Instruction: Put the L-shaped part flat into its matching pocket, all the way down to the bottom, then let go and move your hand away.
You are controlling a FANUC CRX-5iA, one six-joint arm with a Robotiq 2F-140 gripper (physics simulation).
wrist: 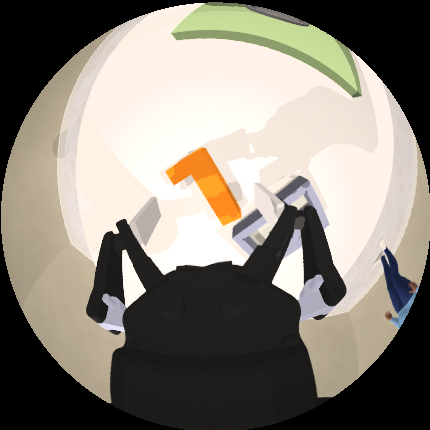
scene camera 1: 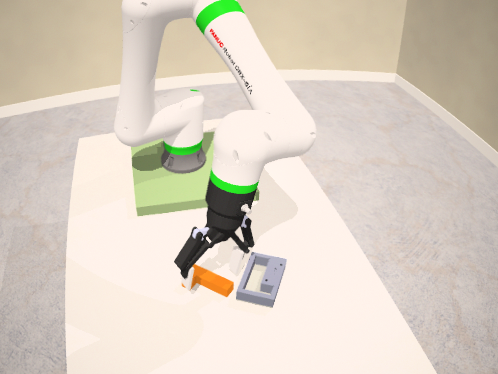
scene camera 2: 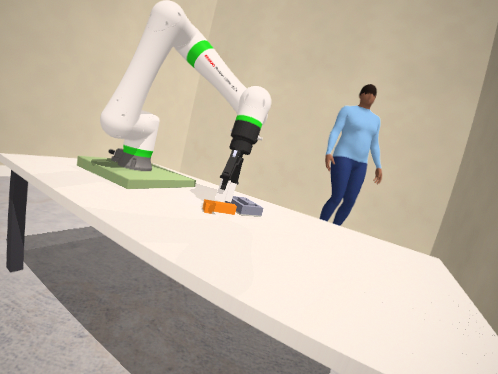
gripper: wrist; scene camera 1 209, 277; scene camera 2
same spot on gripper: [scene camera 2: 231, 172] = [wrist: 121, 259]
